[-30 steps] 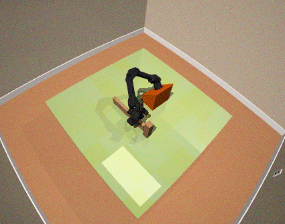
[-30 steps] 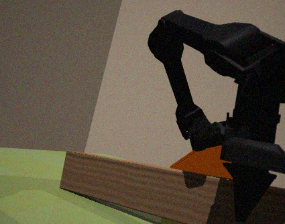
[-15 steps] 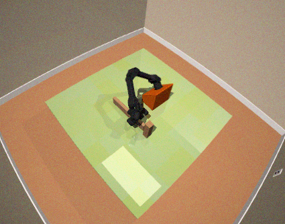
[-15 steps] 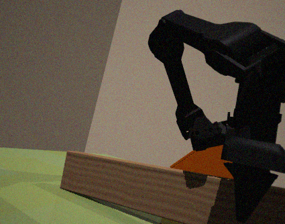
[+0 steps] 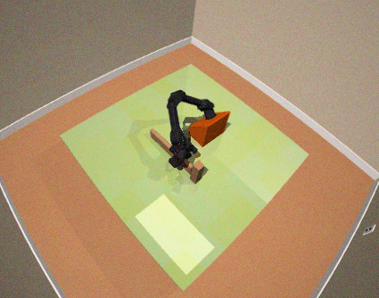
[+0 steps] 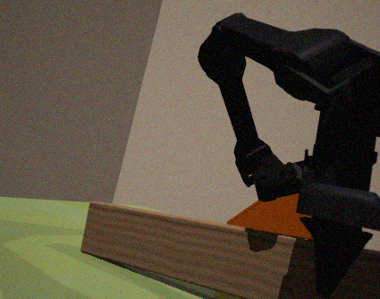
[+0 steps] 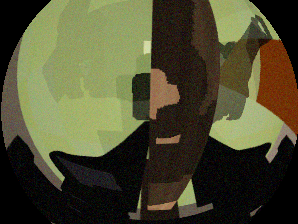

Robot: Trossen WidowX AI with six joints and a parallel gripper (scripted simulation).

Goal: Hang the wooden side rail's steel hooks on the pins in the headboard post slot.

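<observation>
Right now my gripper tip is 120 mm to the right of the headboard post and 40 mm below it.
</observation>
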